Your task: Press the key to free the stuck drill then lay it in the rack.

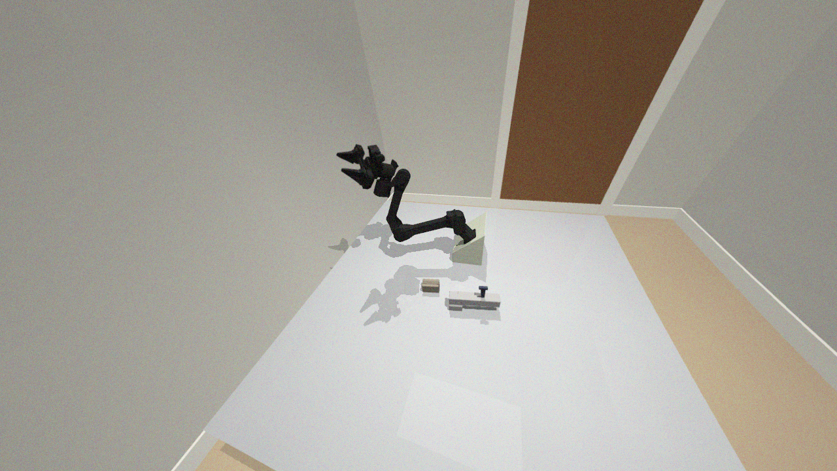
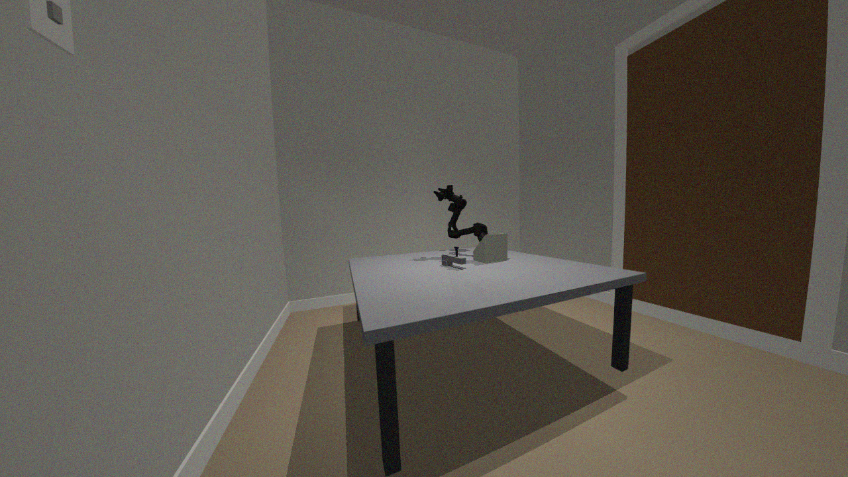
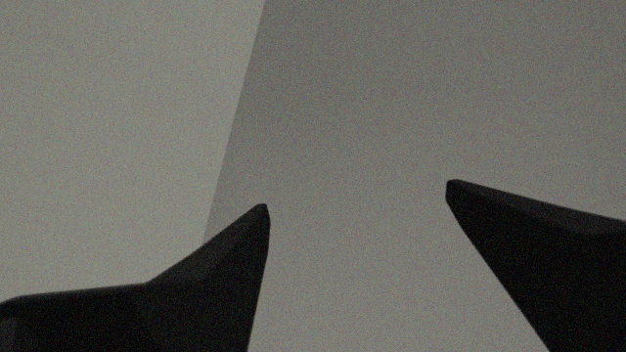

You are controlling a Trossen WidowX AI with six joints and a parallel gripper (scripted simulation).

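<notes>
The dark key lies 18 cm ahead of my gripper tip, 50 cm to the left of it and 43 cm below it. The rest, counted from my gripper tip: rack: 11 cm ahead, 30 cm to the left, 51 cm below; then drill: 18 cm ahead, 45 cm to the left, 48 cm below.
</notes>
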